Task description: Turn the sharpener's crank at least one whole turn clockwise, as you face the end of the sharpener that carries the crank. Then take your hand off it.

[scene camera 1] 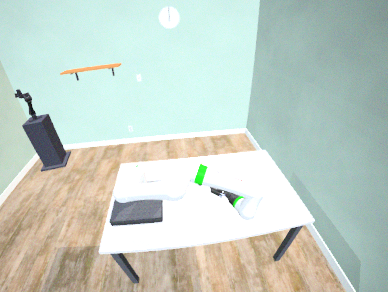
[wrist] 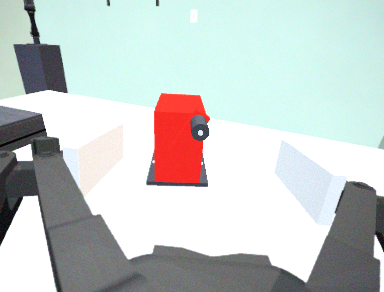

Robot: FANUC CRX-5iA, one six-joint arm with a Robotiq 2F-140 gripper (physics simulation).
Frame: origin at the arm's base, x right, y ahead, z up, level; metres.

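Seen in the pictures: gripper, between the fingertips: (wrist: 200,148).
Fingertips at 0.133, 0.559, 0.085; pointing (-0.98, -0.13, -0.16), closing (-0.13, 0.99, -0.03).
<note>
Offsets run from my fingertips to a thing's middle, as dx, dy, dz. "spot": to the spot under its first point. Level surfaces: height alone.
The red sharpener @(spot: -0.106, -0.043, -0.049) (wrist: 177,142) stands upright on a dark base plate in the middle of the wrist view. Its crank carries a dark round knob @(-0.093, -0.013, -0.018) (wrist: 200,128), which is at the upper right of the end that faces the gripper. A bit of the red crank arm shows behind the knob. In the scene view the sharpener does not show; the robot arm covers that area. My gripper (scene camera 1: 216,191) (wrist: 200,148) is open wide and empty. Its pale pads stand well apart to the left and right of the sharpener in the wrist view, and neither appears to touch the knob or the body.
The white table @(dz -0.141) (scene camera 1: 185,227) carries a dark slab (scene camera 1: 137,212) at its left, beside the white arm (scene camera 1: 150,192). A dark pedestal (scene camera 1: 46,141) (wrist: 40,67) with a small black arm stands off the table. An orange shelf (scene camera 1: 91,69) hangs on the wall.
</note>
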